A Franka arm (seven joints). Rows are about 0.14 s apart.
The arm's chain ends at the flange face. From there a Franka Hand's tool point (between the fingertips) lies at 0.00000 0.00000 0.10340 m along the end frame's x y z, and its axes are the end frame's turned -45 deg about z.
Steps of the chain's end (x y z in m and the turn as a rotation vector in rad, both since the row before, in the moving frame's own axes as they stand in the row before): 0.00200, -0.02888, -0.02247, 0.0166, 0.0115, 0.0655; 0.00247, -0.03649, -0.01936, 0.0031, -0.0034, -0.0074; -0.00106, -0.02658, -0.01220, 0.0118, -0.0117, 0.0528; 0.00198, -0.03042, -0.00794, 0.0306, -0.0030, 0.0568; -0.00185, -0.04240, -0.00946, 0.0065, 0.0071, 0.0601; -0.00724, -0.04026, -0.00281, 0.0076, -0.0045, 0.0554; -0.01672, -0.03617, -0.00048, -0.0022, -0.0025, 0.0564
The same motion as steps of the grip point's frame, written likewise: 0.02390, -0.01931, -0.02249, 0.0036, 0.0199, 0.0655; 0.02753, -0.02453, -0.01936, 0.0046, -0.0002, -0.0074; 0.01810, -0.02126, -0.01221, 0.0166, 0.0001, 0.0528; 0.02500, -0.02251, -0.00799, 0.0238, 0.0195, 0.0568; 0.02967, -0.03122, -0.00946, -0.0004, 0.0096, 0.0601; 0.02360, -0.03447, -0.00281, 0.0086, 0.0022, 0.0554; 0.01341, -0.03743, -0.00048, 0.0002, -0.0033, 0.0564
